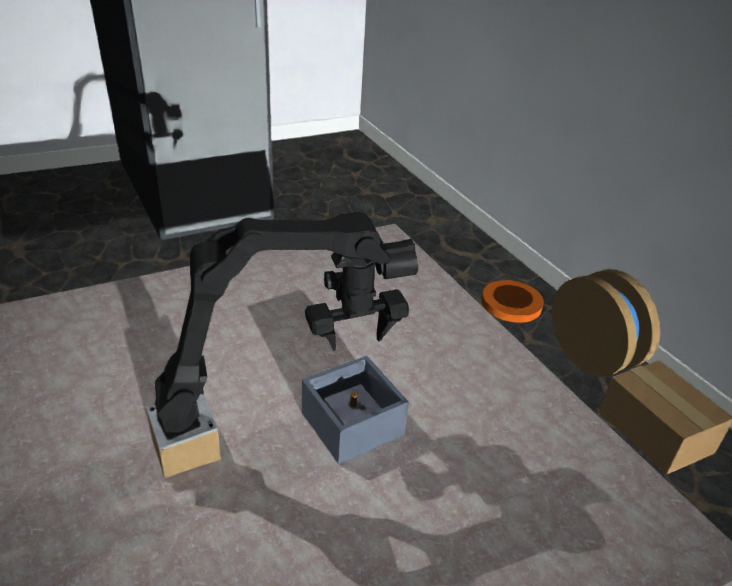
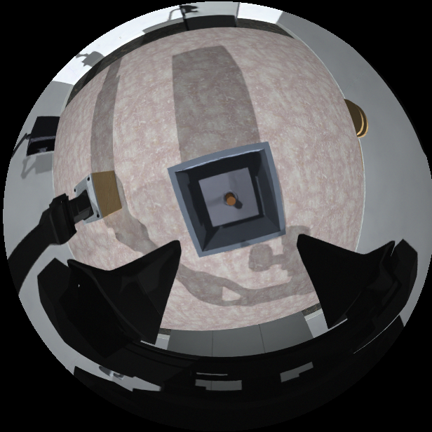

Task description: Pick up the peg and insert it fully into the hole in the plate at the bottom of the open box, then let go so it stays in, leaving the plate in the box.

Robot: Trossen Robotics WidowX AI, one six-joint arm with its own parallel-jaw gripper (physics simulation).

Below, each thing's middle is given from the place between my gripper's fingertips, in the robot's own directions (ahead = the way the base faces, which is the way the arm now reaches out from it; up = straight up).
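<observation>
The grey plate (image 1: 339, 403) is 190 mm below my hand; my hand is 170 mm above the blue-grey box (image 1: 344, 442).
</observation>
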